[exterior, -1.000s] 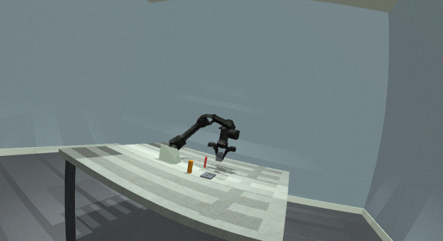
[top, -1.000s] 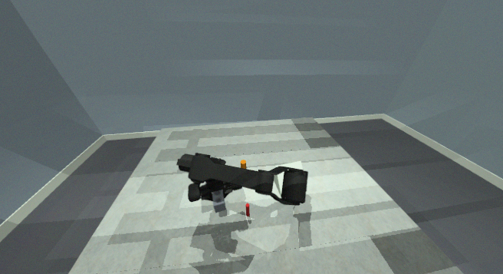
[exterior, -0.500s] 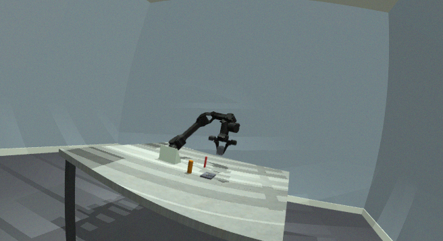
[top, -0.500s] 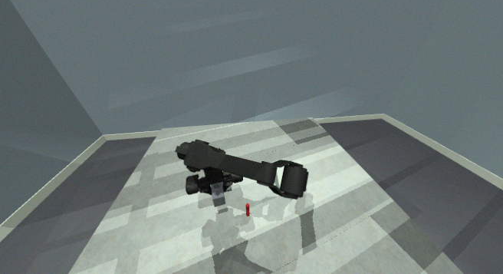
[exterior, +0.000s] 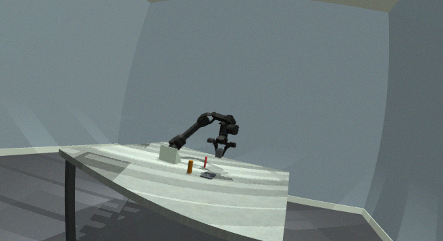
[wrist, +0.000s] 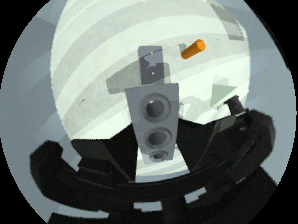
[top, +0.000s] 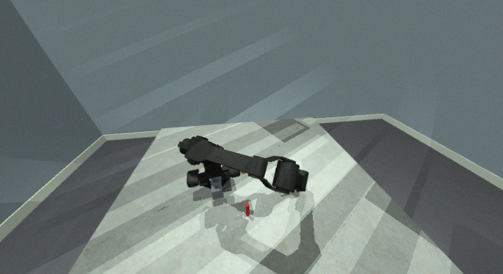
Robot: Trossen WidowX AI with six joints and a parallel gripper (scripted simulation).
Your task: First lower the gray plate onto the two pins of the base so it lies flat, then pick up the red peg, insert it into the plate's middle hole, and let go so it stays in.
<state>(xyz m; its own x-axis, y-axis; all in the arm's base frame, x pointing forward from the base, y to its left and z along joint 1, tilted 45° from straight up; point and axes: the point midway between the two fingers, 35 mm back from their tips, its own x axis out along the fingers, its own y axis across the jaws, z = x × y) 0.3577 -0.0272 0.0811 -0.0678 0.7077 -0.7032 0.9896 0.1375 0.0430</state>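
Now: the red peg 11 cm behind my gripper tip, 9 cm below it and 7 cm to the left of it. Round my gripper tip: orange cylinder (16 cm to the right, 12 cm behind, 9 cm below); gray plate (3 cm above).
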